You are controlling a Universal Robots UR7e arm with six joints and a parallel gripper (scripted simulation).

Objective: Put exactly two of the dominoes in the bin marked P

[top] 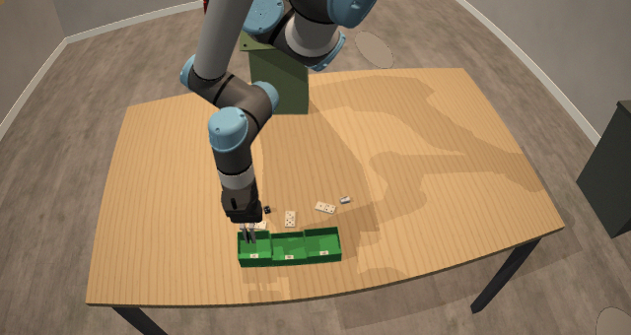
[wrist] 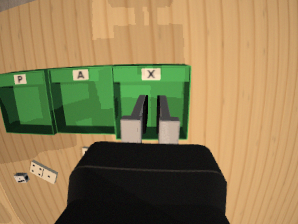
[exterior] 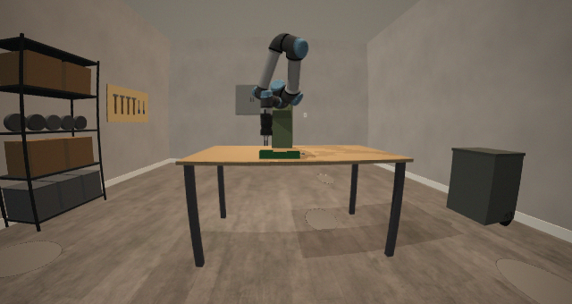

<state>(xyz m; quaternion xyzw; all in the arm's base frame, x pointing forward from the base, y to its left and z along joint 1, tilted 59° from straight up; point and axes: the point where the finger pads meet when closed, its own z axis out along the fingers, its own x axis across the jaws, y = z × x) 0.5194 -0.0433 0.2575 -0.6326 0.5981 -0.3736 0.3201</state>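
The bin marked P lies 90 mm to the left of my hand, 70 mm below it and 10 mm behind it. Also, from my hand: domino: 190 mm to the left, 140 mm behind, 90 mm below; grey piece: 240 mm to the left, 170 mm behind, 90 mm below.
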